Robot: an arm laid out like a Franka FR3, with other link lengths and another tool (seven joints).
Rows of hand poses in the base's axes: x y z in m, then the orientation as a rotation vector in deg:
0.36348 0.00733 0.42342 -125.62 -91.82 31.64
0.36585 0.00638 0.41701 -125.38 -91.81 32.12
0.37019 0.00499 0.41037 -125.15 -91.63 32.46
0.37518 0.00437 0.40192 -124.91 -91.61 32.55
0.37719 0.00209 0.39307 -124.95 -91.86 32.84
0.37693 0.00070 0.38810 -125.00 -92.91 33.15
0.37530 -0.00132 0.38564 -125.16 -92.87 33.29
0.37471 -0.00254 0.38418 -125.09 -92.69 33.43
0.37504 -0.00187 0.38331 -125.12 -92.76 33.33
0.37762 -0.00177 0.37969 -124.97 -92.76 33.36
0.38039 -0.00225 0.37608 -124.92 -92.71 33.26
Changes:
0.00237 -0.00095 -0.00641 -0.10 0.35 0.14
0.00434 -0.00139 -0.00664 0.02 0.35 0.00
0.00499 -0.00062 -0.00845 0.12 0.18 0.07
0.00201 -0.00228 -0.00885 -0.25 0.00 0.20
-0.00026 -0.00139 -0.00497 -0.47 -0.34 0.72
-0.00163 -0.00202 -0.00246 -0.17 -0.01 -0.05
-0.00059 -0.00122 -0.00146 0.02 0.18 -0.08
0.00033 0.00067 -0.00087 0.02 -0.09 0.02
0.00258 0.00010 -0.00362 0.08 0.09 0.04
0.00277 -0.00048 -0.00361 0.10 0.00 -0.04

